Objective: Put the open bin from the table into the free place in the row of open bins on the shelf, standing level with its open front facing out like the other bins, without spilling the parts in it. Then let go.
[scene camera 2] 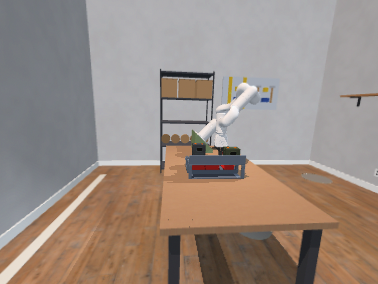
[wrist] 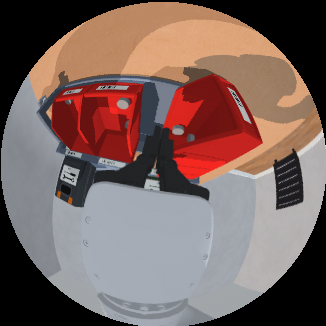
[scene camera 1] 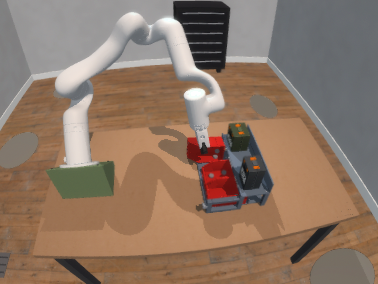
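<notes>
The open red bin (scene camera 1: pixel 193 150) (wrist: pixel 227 117) sits skewed at the far end of the grey-blue shelf (scene camera 1: pixel 224 202) (scene camera 2: pixel 217 160) (wrist: pixel 167 92), partly beyond its edge; whether it rests on table or shelf is unclear. Grey round parts (wrist: pixel 178 130) lie in it. Two red bins, a nearer one (scene camera 1: pixel 221 189) (wrist: pixel 112 117) and its neighbour (wrist: pixel 65 120), stand side by side in the shelf's lower row. A bare grey strip shows between them and the skewed bin. My gripper (scene camera 1: pixel 203 151) (wrist: pixel 159 134) is shut and empty, its tips close to the skewed bin's shelf-side wall; contact is unclear.
A dark case (scene camera 1: pixel 252 172) (scene camera 2: pixel 198 149) (wrist: pixel 75 181) and a green case (scene camera 1: pixel 239 137) (scene camera 2: pixel 231 151) stand on the shelf's raised rear level. A green panel (scene camera 1: pixel 82 181) stands by the arm's base on the brown table (scene camera 1: pixel 165 235) (scene camera 2: pixel 235 205).
</notes>
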